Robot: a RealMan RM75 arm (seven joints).
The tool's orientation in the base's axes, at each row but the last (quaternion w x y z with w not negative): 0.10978, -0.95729, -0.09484, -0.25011; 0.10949, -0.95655, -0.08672, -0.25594; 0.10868, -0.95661, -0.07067, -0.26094; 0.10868, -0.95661, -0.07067, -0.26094; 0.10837, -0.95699, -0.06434, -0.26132
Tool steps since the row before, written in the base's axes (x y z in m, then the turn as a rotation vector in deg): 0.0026, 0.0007, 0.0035, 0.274, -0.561, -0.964; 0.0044, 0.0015, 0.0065, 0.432, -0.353, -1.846; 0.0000, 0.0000, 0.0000, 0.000, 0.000, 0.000; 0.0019, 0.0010, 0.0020, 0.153, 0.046, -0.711; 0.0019, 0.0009, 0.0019, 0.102, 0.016, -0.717
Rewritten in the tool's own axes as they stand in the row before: 0.0041, -0.0006, -0.0016, -0.318, 0.759, 0.801; 0.0072, -0.0015, -0.0030, -0.609, 0.740, 1.674; 0.0000, 0.0000, 0.0000, 0.000, 0.000, 0.000; 0.0027, -0.0009, -0.0005, -0.232, 0.107, 0.683; 0.0027, -0.0009, -0.0005, -0.280, 0.127, 0.656
